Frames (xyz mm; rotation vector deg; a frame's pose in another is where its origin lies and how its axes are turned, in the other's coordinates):
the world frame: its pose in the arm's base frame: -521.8 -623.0 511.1 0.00 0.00 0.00
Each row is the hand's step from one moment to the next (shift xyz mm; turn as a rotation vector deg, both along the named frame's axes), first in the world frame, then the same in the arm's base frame.
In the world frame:
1: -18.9 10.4 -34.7 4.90 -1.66 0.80
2: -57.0 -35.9 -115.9 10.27 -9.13 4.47
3: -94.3 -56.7 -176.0 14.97 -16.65 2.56
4: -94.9 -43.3 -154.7 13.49 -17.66 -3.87
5: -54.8 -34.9 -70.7 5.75 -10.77 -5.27
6: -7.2 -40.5 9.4 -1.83 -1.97 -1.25
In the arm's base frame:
1: -18.9 10.4 -34.7 4.90 -1.66 0.80
2: -57.0 -35.9 -115.9 10.27 -9.13 4.47
3: -94.3 -56.7 -176.0 14.97 -16.65 2.56
4: -94.9 -43.3 -154.7 13.49 -17.66 -3.87
5: -54.8 -34.9 -70.7 5.75 -10.77 -5.27
6: -7.2 -40.5 9.4 -1.83 -1.97 -1.25

